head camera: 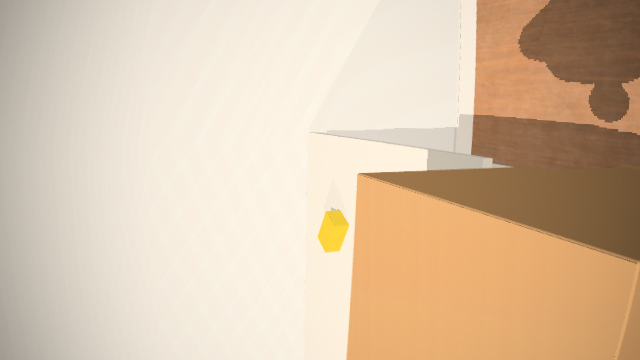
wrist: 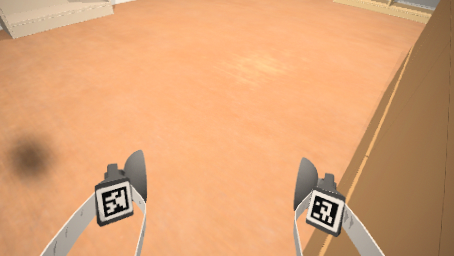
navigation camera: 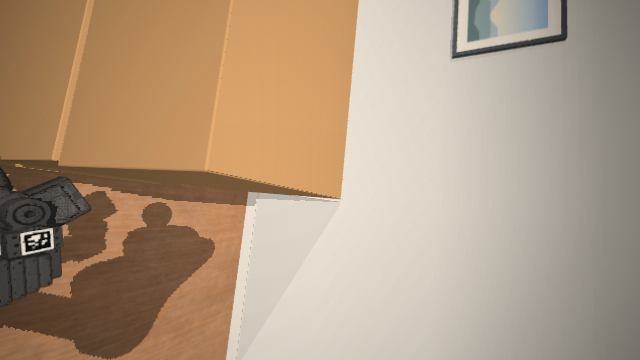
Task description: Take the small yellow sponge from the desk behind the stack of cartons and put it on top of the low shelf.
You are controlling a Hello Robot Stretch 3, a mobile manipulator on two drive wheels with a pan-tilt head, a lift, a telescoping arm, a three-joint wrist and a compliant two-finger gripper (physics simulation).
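Places are measured from the robot's base along level axes (x up, y ahead, z left), in millimetres.
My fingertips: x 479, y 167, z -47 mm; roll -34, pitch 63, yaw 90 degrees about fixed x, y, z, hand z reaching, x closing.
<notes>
Behind a point stands the place of what it marks.
The small yellow sponge point(head camera: 333, 230) {x 763, y 121, z -1125 mm} lies on the pale cream desk top point(head camera: 328, 295) {x 721, y 335, z -1267 mm}, right beside the edge of a large tan carton point(head camera: 483, 277) {x 1081, y 71, z -263 mm} that hides most of the desk. The carton also fills the upper left of the navigation view point(navigation camera: 235, 88) {x 1081, y 120, z -180 mm} and the right edge of the wrist view point(wrist: 415, 158). My gripper point(wrist: 221, 172) {x 479, y 167, z -47 mm} is open and empty, hanging over bare wooden floor with the carton close on its right. The sponge is not in the wrist view.
A pale wall point(navigation camera: 448, 213) {x 1281, y -185, z -1365 mm} runs beside the desk, with a framed picture point(navigation camera: 504, 23) {x 1486, y 744, z -1532 mm} high up. A white panel point(navigation camera: 281, 251) {x 333, y -519, z -1297 mm} stands below the carton's corner. My shadow falls on the wooden floor point(navigation camera: 146, 278) {x 0, y -503, z -667 mm}. A low beige block point(wrist: 53, 14) sits at the far left of the floor.
</notes>
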